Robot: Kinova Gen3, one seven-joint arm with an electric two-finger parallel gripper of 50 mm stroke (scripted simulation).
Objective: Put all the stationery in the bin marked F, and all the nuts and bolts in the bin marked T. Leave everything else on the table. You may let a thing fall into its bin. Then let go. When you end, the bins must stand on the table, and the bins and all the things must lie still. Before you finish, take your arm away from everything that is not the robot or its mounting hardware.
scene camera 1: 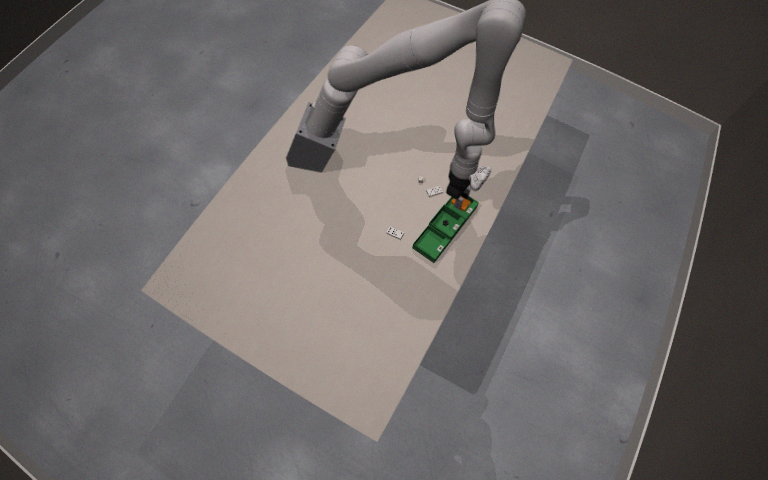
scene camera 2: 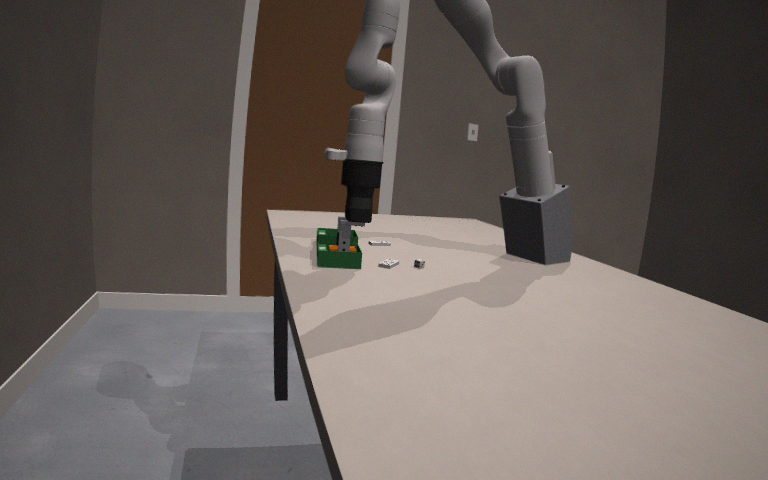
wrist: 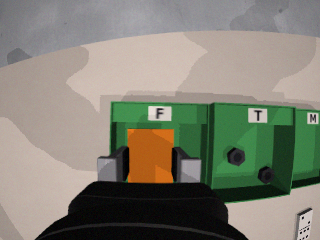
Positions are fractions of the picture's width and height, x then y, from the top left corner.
Labels:
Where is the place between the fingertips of my gripper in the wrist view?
0.47, 0.66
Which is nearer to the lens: the green bin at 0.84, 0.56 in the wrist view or the orange block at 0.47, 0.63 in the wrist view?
The orange block.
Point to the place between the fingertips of my gripper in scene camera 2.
0.45, 0.52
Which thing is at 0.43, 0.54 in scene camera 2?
A green bin.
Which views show the green bin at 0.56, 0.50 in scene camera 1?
Scene camera 1, scene camera 2 and the wrist view: all of them.

